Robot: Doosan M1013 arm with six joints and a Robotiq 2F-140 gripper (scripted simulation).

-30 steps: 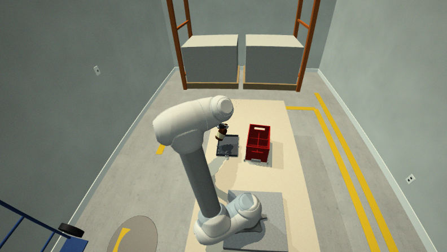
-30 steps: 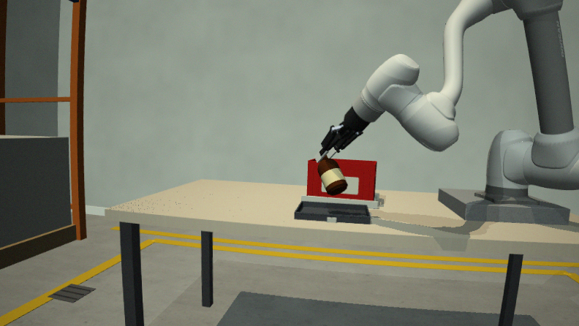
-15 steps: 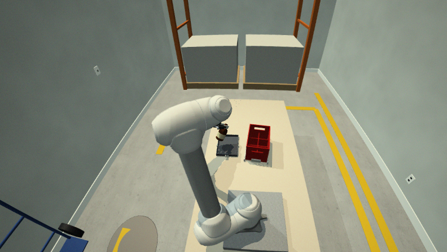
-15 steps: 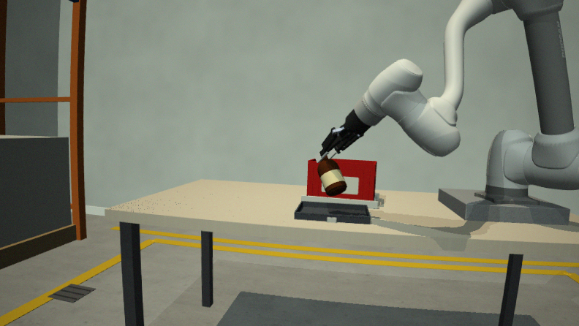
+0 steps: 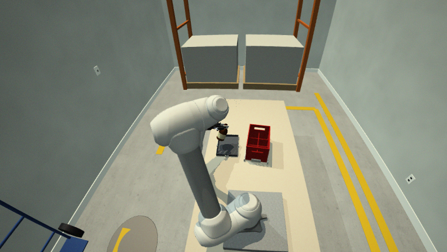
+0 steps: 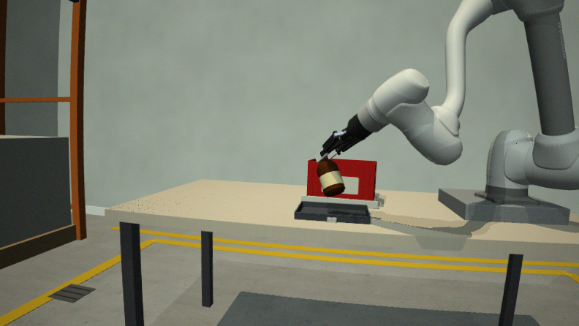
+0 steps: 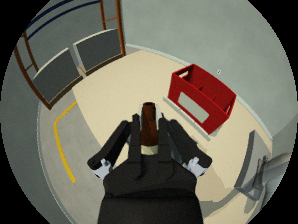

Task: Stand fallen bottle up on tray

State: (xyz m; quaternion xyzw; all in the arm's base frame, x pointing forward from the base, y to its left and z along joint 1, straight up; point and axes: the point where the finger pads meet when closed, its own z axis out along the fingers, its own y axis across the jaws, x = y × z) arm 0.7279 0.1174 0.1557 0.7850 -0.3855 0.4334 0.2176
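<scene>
Right now the bottle is 60 mm below my hand, 10 mm to the left of it and 10 mm behind it. Also, from my hand: tray (200 mm below, 40 mm behind, 20 mm to the right); red crate (290 mm to the right, 130 mm below, 100 mm behind).
</scene>
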